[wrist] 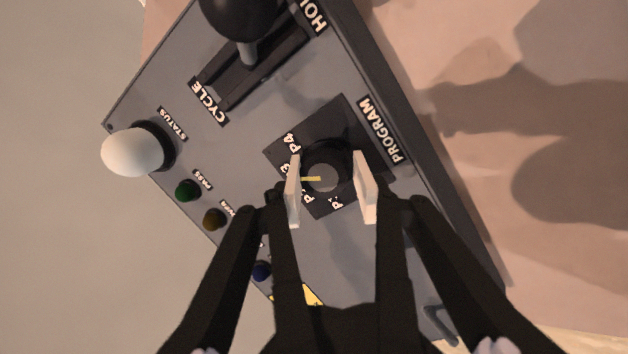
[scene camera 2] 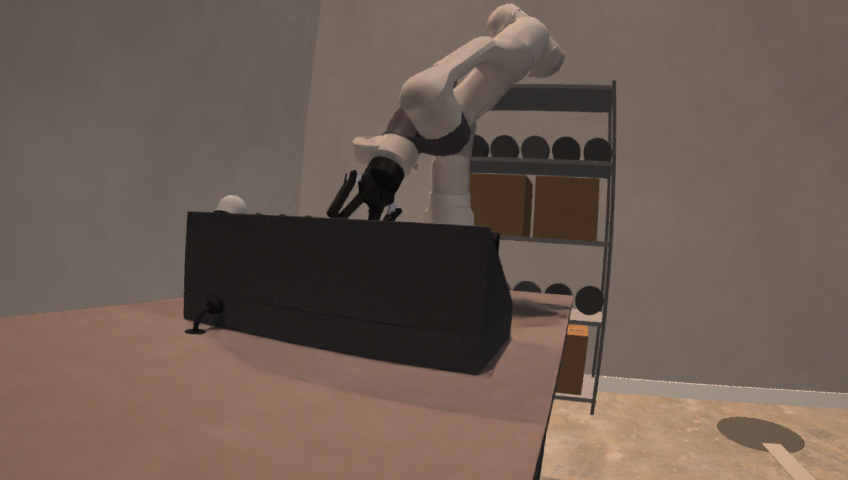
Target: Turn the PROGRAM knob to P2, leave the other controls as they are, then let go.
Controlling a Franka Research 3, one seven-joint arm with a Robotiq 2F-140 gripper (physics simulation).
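The dark round PROGRAM knob (wrist: pixel 323 177) sits on a black square plate with P1 to P4 labels in the wrist view. Its yellow pointer line faces left in the view, toward the P3 label, which the left finger partly covers; the exact setting is hard to tell. My gripper (scene camera 2: pixel 364 215) (wrist: pixel 326 166) is shut on the knob, with one pale finger pad on each side. In the scene view the knob is hidden behind the black console (scene camera 2: pixel 333 279) (wrist: pixel 240 145), and the fingertips reach down behind its top edge.
On the panel are the HOLD/CYCLE lever with a black ball (wrist: pixel 240 15), a white STATUS dome (wrist: pixel 132 151) (scene camera 2: pixel 230 204), a green lamp (wrist: pixel 188 190), an amber lamp (wrist: pixel 214 220), a blue lamp (wrist: pixel 260 271) and a grey toggle lever (wrist: pixel 440 325). A shelf rack (scene camera 2: pixel 611 178) stands behind.
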